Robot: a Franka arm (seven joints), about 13 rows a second.
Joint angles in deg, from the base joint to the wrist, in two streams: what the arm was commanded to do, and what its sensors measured. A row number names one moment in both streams.
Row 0, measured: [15.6, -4.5, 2.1, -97.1, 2.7, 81.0, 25.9]
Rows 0 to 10, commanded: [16.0, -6.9, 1.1, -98.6, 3.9, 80.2, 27.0]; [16.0, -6.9, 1.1, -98.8, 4.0, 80.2, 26.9]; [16.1, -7.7, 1.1, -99.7, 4.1, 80.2, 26.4]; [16.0, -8.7, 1.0, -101.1, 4.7, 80.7, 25.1]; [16.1, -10.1, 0.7, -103.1, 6.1, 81.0, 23.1]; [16.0, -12.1, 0.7, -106.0, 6.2, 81.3, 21.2]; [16.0, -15.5, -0.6, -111.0, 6.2, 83.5, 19.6]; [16.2, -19.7, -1.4, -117.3, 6.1, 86.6, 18.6]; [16.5, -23.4, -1.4, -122.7, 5.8, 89.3, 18.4]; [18.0, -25.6, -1.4, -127.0, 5.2, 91.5, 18.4]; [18.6, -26.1, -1.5, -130.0, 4.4, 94.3, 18.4]
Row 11, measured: [16.5, -19.6, -0.9, -119.7, 4.5, 88.2, 19.3]
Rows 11 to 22, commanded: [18.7, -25.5, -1.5, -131.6, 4.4, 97.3, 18.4]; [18.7, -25.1, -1.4, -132.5, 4.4, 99.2, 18.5]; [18.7, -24.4, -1.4, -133.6, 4.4, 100.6, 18.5]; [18.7, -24.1, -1.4, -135.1, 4.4, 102.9, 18.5]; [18.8, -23.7, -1.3, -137.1, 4.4, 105.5, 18.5]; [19.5, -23.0, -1.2, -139.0, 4.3, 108.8, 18.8]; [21.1, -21.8, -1.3, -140.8, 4.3, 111.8, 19.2]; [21.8, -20.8, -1.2, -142.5, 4.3, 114.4, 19.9]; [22.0, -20.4, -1.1, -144.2, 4.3, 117.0, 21.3]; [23.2, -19.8, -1.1, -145.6, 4.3, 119.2, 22.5]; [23.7, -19.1, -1.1, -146.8, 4.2, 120.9, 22.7]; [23.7, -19.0, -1.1, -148.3, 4.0, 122.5, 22.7]
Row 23, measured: [22.6, -19.0, -0.8, -145.9, 4.5, 119.5, 20.9]
